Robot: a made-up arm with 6 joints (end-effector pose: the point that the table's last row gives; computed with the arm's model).
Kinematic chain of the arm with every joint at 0, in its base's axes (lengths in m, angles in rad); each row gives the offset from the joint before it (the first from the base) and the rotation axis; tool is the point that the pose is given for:
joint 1: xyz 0 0 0.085 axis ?
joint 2: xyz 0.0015 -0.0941 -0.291 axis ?
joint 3: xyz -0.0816 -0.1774 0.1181 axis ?
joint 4: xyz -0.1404 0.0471 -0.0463 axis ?
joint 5: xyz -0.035 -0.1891 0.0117 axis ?
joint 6: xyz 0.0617 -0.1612 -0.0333 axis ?
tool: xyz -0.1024 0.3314 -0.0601
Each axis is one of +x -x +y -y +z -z.
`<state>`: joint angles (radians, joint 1 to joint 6).
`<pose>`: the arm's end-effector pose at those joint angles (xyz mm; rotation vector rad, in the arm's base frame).
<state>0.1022 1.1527 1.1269 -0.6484 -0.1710 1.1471</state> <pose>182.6 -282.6 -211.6 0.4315 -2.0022 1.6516</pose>
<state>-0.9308 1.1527 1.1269 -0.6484 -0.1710 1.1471</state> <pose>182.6 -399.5 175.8 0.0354 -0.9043 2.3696</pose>
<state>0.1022 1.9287 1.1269 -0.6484 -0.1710 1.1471</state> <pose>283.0 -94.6 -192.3 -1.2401 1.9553 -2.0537</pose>
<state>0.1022 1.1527 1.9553 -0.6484 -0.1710 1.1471</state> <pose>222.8 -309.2 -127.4 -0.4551 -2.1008 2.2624</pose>
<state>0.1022 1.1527 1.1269 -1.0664 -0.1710 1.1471</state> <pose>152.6 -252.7 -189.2 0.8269 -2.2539 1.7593</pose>
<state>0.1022 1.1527 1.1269 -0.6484 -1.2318 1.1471</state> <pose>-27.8 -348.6 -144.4 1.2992 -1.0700 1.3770</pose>
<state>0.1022 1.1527 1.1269 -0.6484 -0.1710 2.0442</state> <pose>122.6 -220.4 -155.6 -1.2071 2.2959 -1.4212</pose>
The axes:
joint 1: +x
joint 2: +z
joint 3: -x
joint 4: +y
joint 5: -x
joint 6: -y

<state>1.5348 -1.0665 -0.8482 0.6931 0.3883 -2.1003</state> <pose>-187.1 165.8 91.9 -1.6117 -1.5425 -2.0579</pose>
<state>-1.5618 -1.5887 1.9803 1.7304 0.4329 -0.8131</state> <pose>-130.7 -202.4 -92.4 -1.3507 -0.3065 2.2568</pose>
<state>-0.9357 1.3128 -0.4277 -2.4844 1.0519 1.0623</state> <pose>366.0 -284.7 260.6 0.0496 -2.5899 -0.0505</pose>
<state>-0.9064 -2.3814 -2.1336 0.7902 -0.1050 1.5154</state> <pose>144.4 33.4 -24.7 -0.7108 2.9324 0.3482</pose>
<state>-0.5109 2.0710 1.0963 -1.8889 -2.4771 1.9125</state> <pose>455.8 -307.9 272.9 1.7232 1.8898 0.7023</pose>
